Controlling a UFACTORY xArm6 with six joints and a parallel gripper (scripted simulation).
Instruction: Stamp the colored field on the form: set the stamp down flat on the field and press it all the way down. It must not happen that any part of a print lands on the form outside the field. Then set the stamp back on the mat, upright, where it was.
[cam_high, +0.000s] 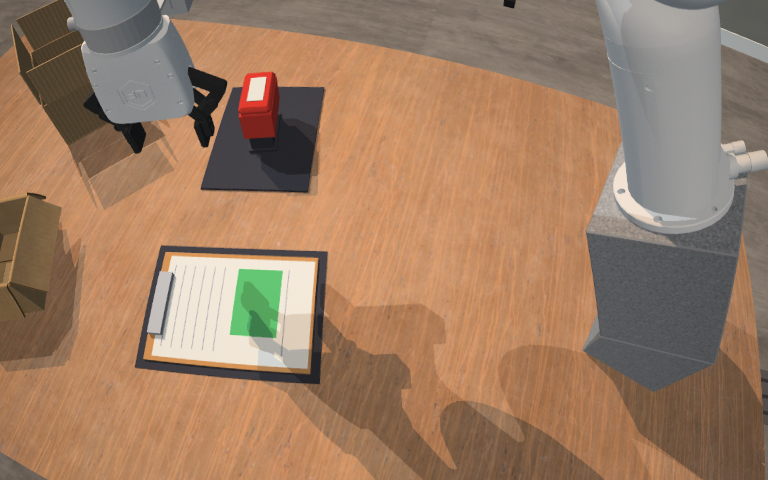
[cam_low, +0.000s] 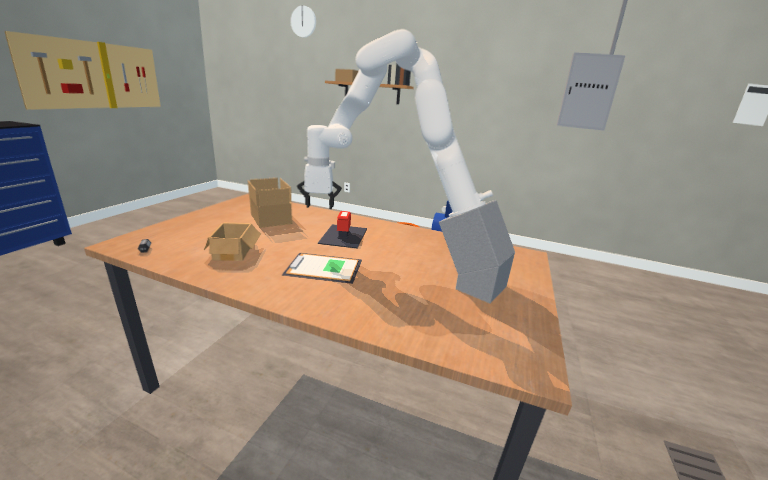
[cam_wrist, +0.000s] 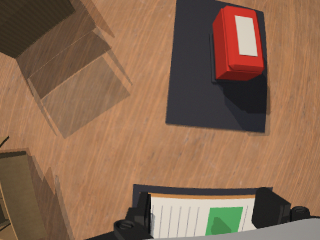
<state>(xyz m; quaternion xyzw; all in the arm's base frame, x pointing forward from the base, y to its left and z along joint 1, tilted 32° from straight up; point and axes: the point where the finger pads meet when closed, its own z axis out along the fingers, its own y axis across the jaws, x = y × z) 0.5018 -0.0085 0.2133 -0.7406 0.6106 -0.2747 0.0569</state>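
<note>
Right now my hand is 180 mm to the left of the red stamp, 140 mm above it and 50 mm past it. Round my hand: clipboard: 190 mm below, 120 mm to the left, 50 mm behind; then dark mat: 190 mm below, 180 mm to the right, 50 mm behind; then small dark object: 630 mm ahead, 200 mm to the left, 170 mm below.
</note>
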